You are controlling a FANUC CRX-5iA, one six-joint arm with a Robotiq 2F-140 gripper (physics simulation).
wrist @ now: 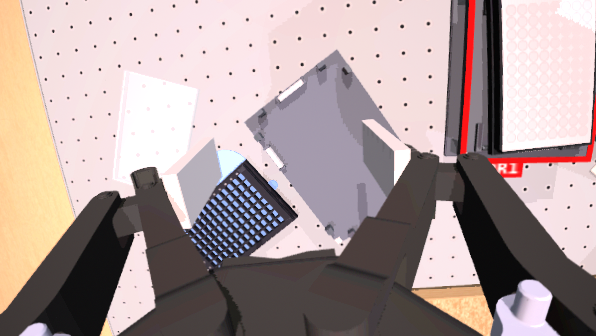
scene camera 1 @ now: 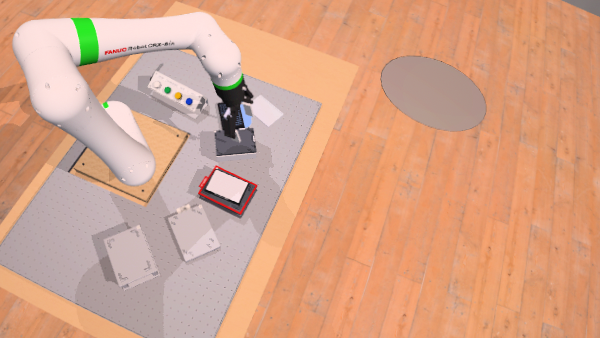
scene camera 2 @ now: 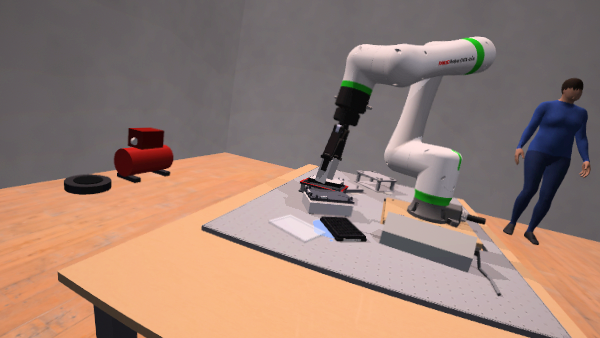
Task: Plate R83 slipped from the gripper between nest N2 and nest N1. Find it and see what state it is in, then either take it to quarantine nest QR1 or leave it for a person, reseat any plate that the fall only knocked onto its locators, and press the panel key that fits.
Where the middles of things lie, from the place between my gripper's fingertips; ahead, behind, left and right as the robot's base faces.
I see the white-lidded plate [scene camera 1: 221, 184] 70 mm ahead of my hand, 200 mm to the right of it and 50 mm below it. Also, from my hand: dark bed [wrist: 478, 111] (70 mm ahead, 200 mm to the right, 70 mm below); then clear lid [scene camera 2: 304, 232] (20 mm behind, 170 mm to the left, 100 mm below); then shaker station [scene camera 2: 316, 201] (10 mm behind, 40 mm to the right, 70 mm below).
